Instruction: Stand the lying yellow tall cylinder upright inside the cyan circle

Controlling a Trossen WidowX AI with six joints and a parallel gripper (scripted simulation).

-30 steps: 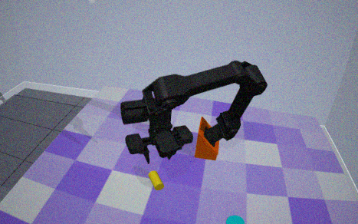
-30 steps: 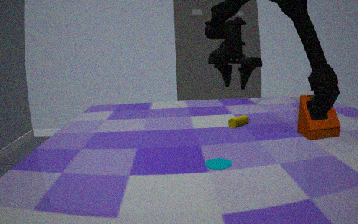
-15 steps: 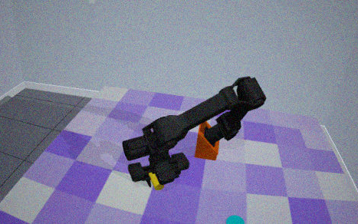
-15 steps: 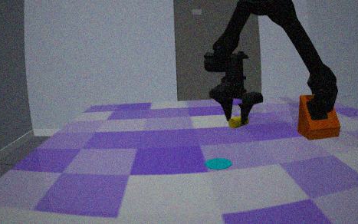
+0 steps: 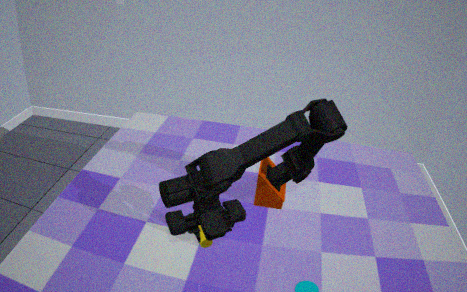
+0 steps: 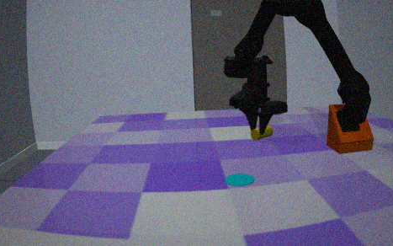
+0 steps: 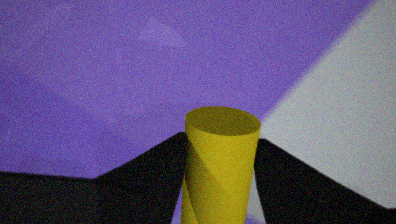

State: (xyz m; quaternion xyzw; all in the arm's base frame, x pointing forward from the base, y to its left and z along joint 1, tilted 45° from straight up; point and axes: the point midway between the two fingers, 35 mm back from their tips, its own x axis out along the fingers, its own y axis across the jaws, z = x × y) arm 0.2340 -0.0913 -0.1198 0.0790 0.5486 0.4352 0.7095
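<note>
Now: gripper tip 100 mm short of the cyan circle, 270 mm to the right of it and 20 mm above it. From my gripper tip the other things lie so: yellow cylinder: 20 mm behind, 10 mm to the right.
</note>
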